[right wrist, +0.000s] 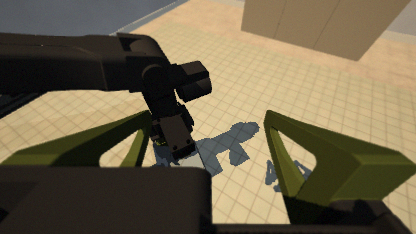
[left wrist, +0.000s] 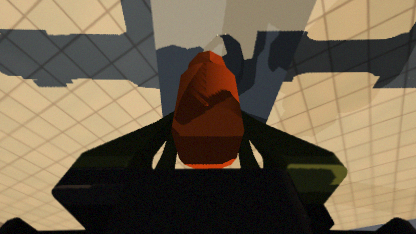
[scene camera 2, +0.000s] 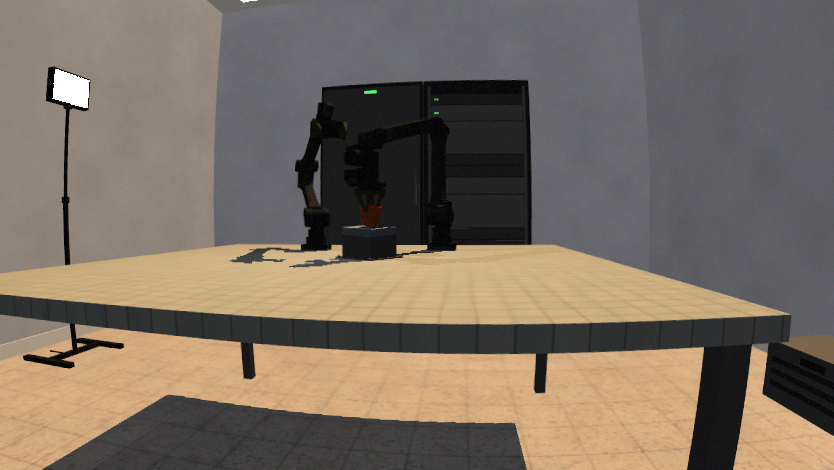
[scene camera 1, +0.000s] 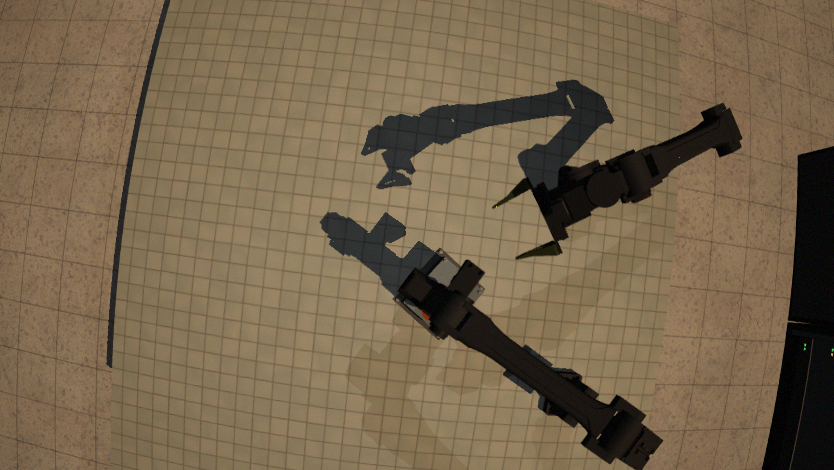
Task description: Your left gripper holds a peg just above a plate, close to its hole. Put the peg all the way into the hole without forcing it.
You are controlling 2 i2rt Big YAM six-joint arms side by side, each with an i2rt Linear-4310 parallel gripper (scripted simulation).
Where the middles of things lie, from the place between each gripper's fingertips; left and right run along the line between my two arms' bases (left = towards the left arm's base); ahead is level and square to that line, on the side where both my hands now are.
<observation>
The pale plate (scene camera 1: 443, 273) is 80 mm below my left hand, 20 mm behind it and 10 mm to the right of it. Also, from my left hand: orange faceted peg (left wrist: 207, 128): 20 mm below.
Now: right hand (scene camera 1: 504, 233) 31 cm above the orange faceted peg, 15 cm to the right of it and 8 cm short of it. Round my right hand: pale plate (37 cm below, 14 cm to the left, 6 cm ahead).
</observation>
